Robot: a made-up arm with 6 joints. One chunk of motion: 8 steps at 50 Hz.
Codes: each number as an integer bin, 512 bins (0 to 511) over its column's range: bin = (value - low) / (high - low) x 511, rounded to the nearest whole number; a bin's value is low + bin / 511 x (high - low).
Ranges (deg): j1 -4..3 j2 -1..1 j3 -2..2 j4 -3..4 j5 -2..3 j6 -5..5
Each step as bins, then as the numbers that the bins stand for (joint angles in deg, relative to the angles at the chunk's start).
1 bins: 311 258 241 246 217 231
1 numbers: 0.26 0.01 -0.11 0.37 0.12 -0.48
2 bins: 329 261 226 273 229 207
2 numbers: 0.51 0.02 -0.23 0.74 0.24 -0.95
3 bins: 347 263 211 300 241 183
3 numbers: 0.75 0.03 -0.35 1.11 0.36 -1.42
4 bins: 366 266 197 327 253 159
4 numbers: 1.01 0.04 -0.46 1.48 0.48 -1.89
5 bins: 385 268 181 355 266 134
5 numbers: 1.27 0.05 -0.58 1.86 0.60 -2.38
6 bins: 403 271 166 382 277 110
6 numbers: 1.52 0.06 -0.70 2.23 0.71 -2.85
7 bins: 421 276 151 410 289 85
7 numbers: 1.77 0.08 -0.82 2.62 0.83 -3.34
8 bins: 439 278 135 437 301 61
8 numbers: 2.01 0.09 -0.94 2.99 0.95 -3.81
